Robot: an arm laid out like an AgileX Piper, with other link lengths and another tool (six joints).
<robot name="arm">
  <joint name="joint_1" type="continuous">
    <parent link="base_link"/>
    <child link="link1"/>
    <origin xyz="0 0 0.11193"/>
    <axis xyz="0 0 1"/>
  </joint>
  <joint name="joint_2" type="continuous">
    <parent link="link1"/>
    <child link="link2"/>
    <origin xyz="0 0 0"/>
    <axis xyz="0 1 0"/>
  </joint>
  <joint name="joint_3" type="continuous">
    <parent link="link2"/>
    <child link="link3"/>
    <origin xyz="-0.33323 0 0.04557"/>
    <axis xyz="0 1 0"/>
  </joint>
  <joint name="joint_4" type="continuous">
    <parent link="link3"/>
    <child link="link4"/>
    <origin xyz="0.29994 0 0.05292"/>
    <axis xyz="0.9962 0 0.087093"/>
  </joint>
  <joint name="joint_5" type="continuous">
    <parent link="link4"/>
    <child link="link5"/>
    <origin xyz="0 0 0"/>
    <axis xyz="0 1 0"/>
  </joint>
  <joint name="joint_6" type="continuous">
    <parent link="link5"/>
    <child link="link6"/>
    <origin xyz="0.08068 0 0.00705"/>
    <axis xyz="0.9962 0 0.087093"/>
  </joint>
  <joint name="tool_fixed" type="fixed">
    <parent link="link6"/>
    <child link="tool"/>
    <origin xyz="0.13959 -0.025 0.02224" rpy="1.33 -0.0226 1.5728"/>
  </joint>
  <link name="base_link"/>
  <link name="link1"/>
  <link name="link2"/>
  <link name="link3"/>
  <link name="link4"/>
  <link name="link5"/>
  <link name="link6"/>
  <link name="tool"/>
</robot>
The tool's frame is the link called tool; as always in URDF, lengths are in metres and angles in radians. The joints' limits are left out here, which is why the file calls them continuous.
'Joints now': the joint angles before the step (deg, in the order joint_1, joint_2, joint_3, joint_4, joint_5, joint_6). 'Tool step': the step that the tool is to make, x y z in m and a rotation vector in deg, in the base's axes. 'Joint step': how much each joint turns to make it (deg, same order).
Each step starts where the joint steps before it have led.
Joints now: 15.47, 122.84, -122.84, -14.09, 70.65, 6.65
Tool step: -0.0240, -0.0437, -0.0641, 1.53, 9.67, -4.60
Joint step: -4.75, -0.29, 9.34, 3.72, 0.00, -0.12
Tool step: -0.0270, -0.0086, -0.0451, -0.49, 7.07, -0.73
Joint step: -0.64, -0.01, 7.12, 0.80, -0.07, 0.00
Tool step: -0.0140, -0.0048, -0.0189, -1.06, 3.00, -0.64
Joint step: 0.00, 0.02, 3.30, -0.63, -0.05, 0.81
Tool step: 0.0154, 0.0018, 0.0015, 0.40, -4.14, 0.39
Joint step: 0.01, 0.00, 0.28, -0.63, -4.40, 0.56
